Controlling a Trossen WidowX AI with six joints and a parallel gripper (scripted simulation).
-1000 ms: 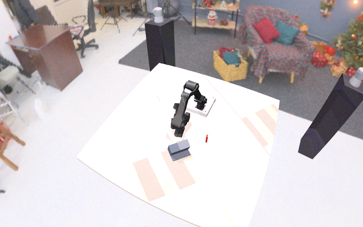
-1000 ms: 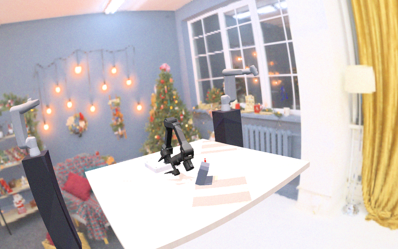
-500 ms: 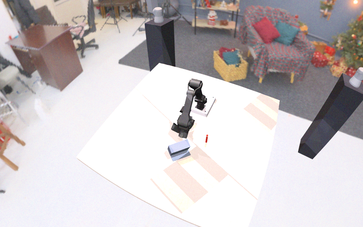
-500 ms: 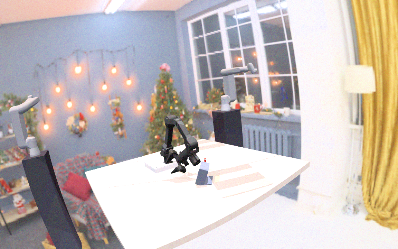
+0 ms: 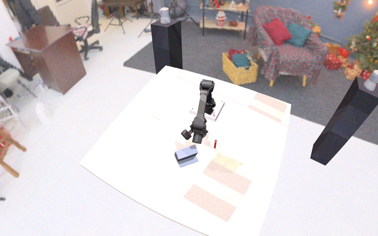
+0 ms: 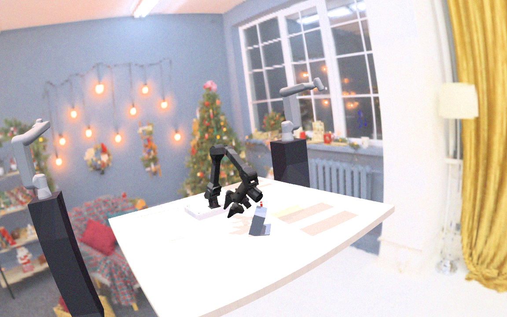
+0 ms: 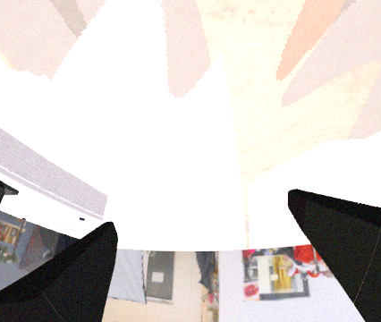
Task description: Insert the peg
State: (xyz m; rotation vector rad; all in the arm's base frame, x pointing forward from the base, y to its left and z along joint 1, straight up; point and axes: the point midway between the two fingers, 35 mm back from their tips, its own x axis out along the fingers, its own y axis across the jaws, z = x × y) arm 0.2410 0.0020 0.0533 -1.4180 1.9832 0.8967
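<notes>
The red peg is 10 mm ahead of my gripper tip, 210 mm to the left of it and 10 mm below it. From my gripper tip the other things lie so: sloped panel 190 mm ahead, 90 mm to the left, 10 mm below.
</notes>
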